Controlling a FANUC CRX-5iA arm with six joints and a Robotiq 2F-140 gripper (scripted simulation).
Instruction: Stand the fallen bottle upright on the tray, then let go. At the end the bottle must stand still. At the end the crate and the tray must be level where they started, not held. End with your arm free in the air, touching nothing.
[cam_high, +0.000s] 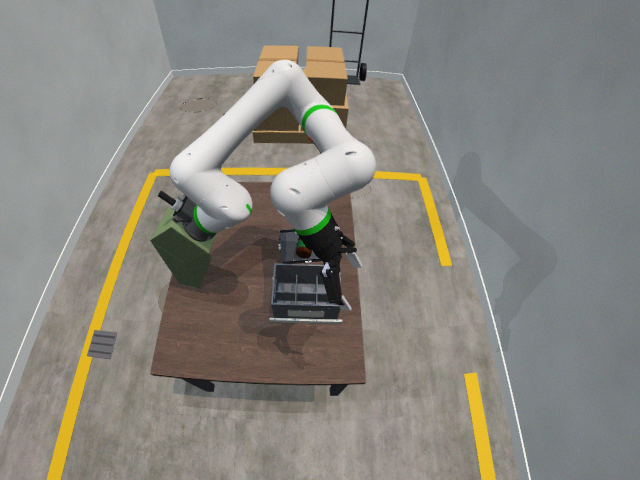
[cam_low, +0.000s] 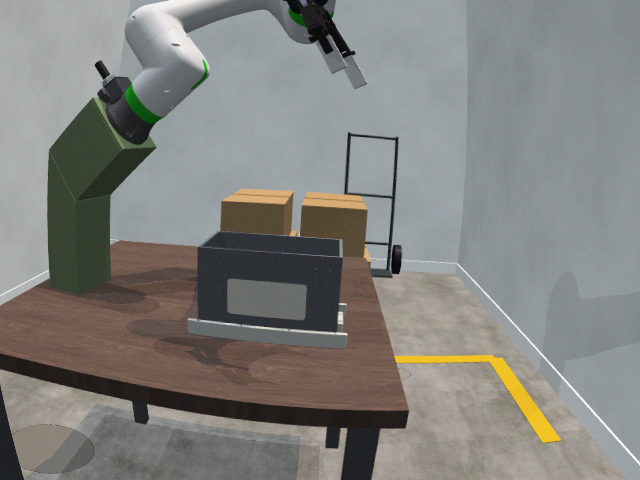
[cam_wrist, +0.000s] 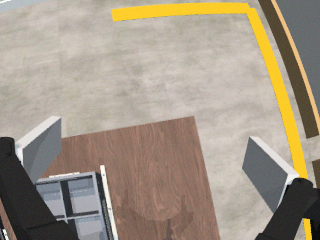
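The brown bottle lies 17 cm behind my hand, 46 cm to the left of it and 46 cm below it. Also, from my hand: grey tray: 17 cm behind, 46 cm to the left, 49 cm below; dark grey crate: 14 cm behind, 16 cm to the left, 42 cm below.
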